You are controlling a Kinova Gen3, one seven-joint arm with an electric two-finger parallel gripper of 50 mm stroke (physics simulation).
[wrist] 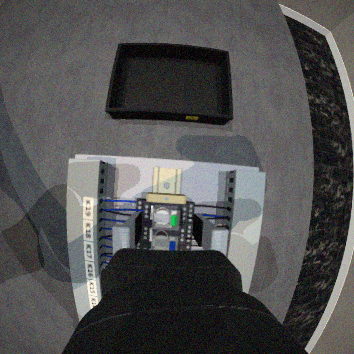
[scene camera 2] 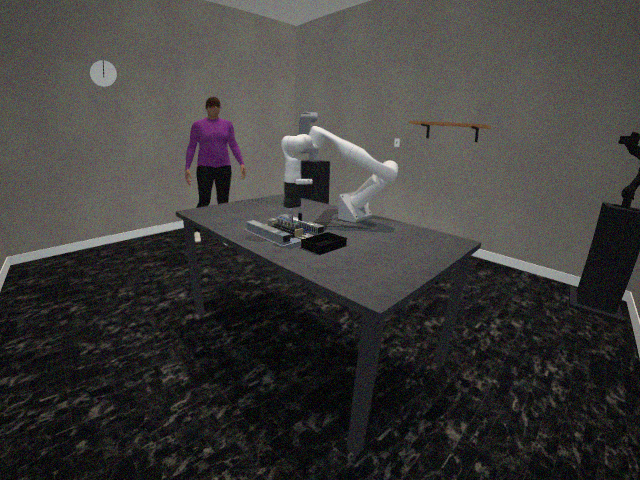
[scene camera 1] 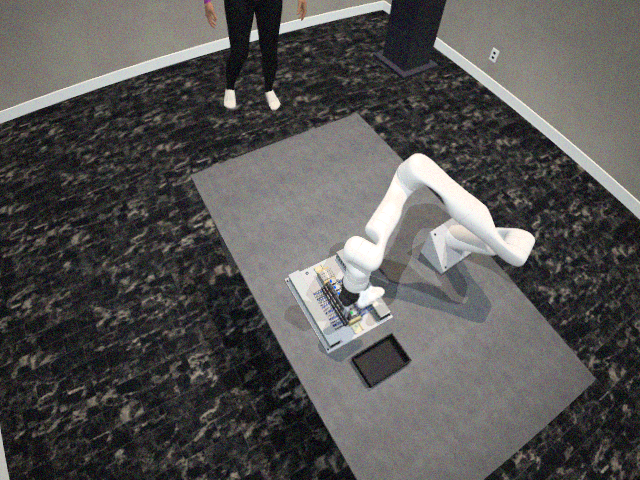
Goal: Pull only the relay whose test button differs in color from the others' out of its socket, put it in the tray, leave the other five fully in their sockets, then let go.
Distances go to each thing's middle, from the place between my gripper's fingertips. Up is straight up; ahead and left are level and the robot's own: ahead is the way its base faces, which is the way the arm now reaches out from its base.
Labels:
Now: the light panel [scene camera 1: 369, 321] 90 mm to the right of my hand, 70 mm below it and 10 mm behind it.

